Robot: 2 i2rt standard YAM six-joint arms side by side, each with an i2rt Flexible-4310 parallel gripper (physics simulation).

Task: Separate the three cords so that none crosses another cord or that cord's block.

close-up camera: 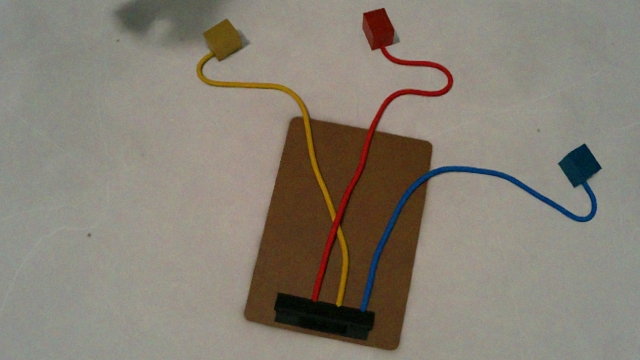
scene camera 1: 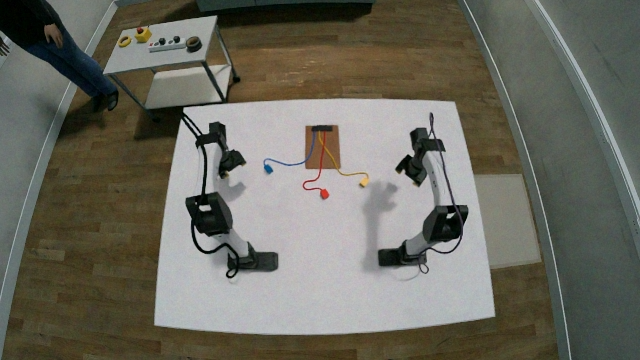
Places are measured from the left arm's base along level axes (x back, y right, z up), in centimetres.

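Pixels of known places: left gripper, fingertip midpoint: (scene camera 1: 235, 170); right gripper, fingertip midpoint: (scene camera 1: 406, 178); left arm's base, origin of the base link: (scene camera 1: 251, 260); right arm's base, origin of the base link: (scene camera 1: 403, 256).
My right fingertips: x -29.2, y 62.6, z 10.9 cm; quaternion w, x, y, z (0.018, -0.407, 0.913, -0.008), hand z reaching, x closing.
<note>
For each thing: its top centre in the pictures, then the offset to it from my right fingertips. "spot": a spot on its surface instead. Level surfaces: height alone.
- yellow cord, surface spot: (close-up camera: 260, 85) (scene camera 1: 350, 173) spot: dx -8.1, dy -20.3, dz -15.3 cm
- brown board, middle of its top: (close-up camera: 342, 225) (scene camera 1: 322, 144) dx -22.7, dy -32.5, dz -14.4 cm
- blue cord, surface spot: (close-up camera: 470, 170) spot: dx -13.9, dy -45.0, dz -15.3 cm
- red block, middle of its top: (close-up camera: 378, 21) (scene camera 1: 324, 193) dx +1.2, dy -32.3, dz -12.7 cm
- yellow block, middle of its top: (close-up camera: 220, 33) (scene camera 1: 364, 181) dx -3.5, dy -14.6, dz -12.7 cm
- blue block, middle of its top: (close-up camera: 585, 160) (scene camera 1: 267, 167) dx -11.3, dy -57.3, dz -12.7 cm
- black holder, surface spot: (close-up camera: 324, 316) (scene camera 1: 321, 127) spot: dx -32.1, dy -32.5, dz -14.9 cm
- white table, its level: dz -15.9 cm
The red cord (scene camera 1: 303, 185) (close-up camera: 362, 161) crosses over the yellow cord (scene camera 1: 351, 174) (close-up camera: 260, 85) on the brown board (scene camera 1: 310, 145) (close-up camera: 280, 240). The blue cord (scene camera 1: 287, 164) (close-up camera: 470, 170) runs apart from both. The red block (scene camera 1: 324, 194) (close-up camera: 378, 29), yellow block (scene camera 1: 364, 182) (close-up camera: 223, 39) and blue block (scene camera 1: 268, 169) (close-up camera: 580, 165) lie apart on the table. My left gripper (scene camera 1: 235, 170) is open and empty, left of the blue block in the scene view. My right gripper (scene camera 1: 406, 178) is open and empty above the table, right of the yellow block there.
A black holder (scene camera 1: 322, 128) (close-up camera: 324, 316) on the board fixes the cord ends. Both arms stand on the white table (scene camera 1: 320, 300). A cart (scene camera 1: 165, 30) with a power strip and tape stands behind at the left, beside a person (scene camera 1: 65, 55).
</note>
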